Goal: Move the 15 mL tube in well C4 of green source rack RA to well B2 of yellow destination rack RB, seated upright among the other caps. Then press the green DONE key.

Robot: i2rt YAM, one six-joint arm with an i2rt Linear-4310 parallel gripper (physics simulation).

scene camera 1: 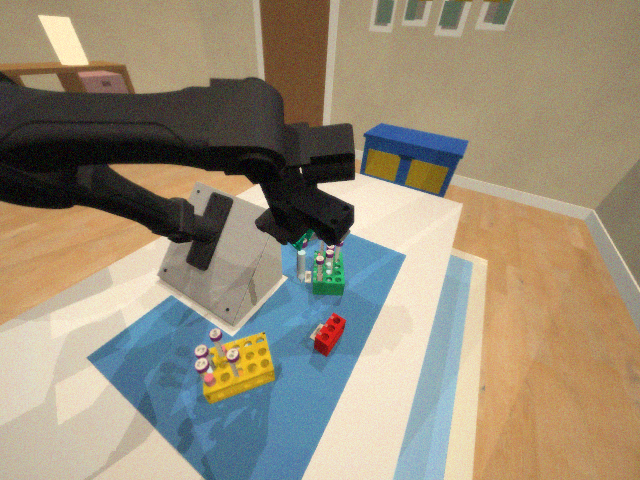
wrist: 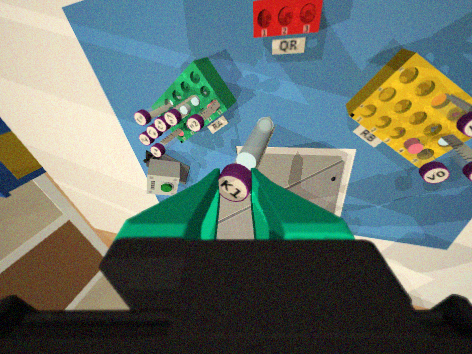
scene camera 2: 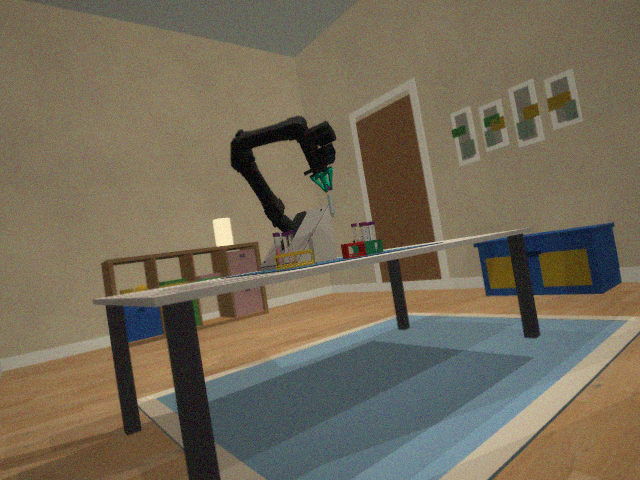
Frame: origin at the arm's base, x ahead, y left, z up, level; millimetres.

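Where they show: gripper, fingertip midpoint: (scene camera 1: 301, 244) (wrist: 235, 176) (scene camera 2: 329, 191); arm's base, link origin: (scene camera 1: 210, 231) (scene camera 2: 293, 231).
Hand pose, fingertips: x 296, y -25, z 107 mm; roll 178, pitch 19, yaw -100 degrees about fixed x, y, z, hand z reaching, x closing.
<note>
Things, the pixels of their top centre, and the offset from my fingertips. "spot": a spot on its surface instead. Level surfaces: height alone.
- clear tube, top centre: (wrist: 231, 188) (scene camera 1: 301, 239) (scene camera 2: 328, 187) 2 mm ahead, 3 mm right, 15 mm up
- green source rack RA, top centre: (wrist: 186, 108) (scene camera 1: 328, 266) (scene camera 2: 367, 241) 8 mm back, 164 mm left, 203 mm down
- yellow destination rack RB, top centre: (wrist: 417, 118) (scene camera 1: 237, 359) (scene camera 2: 294, 252) 45 mm back, 167 mm right, 203 mm down
- green DONE key, surface spot: (wrist: 167, 187) spot: 182 mm back, 270 mm left, 184 mm down
- red three-well block, top centre: (wrist: 285, 16) (scene camera 1: 331, 328) (scene camera 2: 352, 242) 86 mm ahead, 9 mm right, 203 mm down
- blue mat, surface height: 253 mm down
My gripper (wrist: 235, 176) (scene camera 2: 328, 188) with green fingers is shut on the purple cap of a clear tube (wrist: 257, 137) (scene camera 2: 331, 205) (scene camera 1: 301, 264) marked K1. The tube hangs high above the table, apart from both racks. The green source rack RA (wrist: 220, 90) (scene camera 1: 328, 289) (scene camera 2: 378, 246) holds several purple-capped tubes. The yellow destination rack RB (wrist: 380, 80) (scene camera 1: 240, 384) (scene camera 2: 295, 259) also holds several purple-capped tubes and has open wells. The green DONE key (wrist: 167, 187) is on a small grey box near RA in the wrist view. Well letters are too small to read.
A red three-well block (scene camera 1: 330, 334) (wrist: 287, 17) (scene camera 2: 354, 250), labelled QR, stands between the racks on the blue mat (scene camera 1: 310, 413). A grey sloped arm mount (scene camera 1: 232, 258) (wrist: 320, 185) (scene camera 2: 323, 237) stands beside RB and RA, below the arm.
</note>
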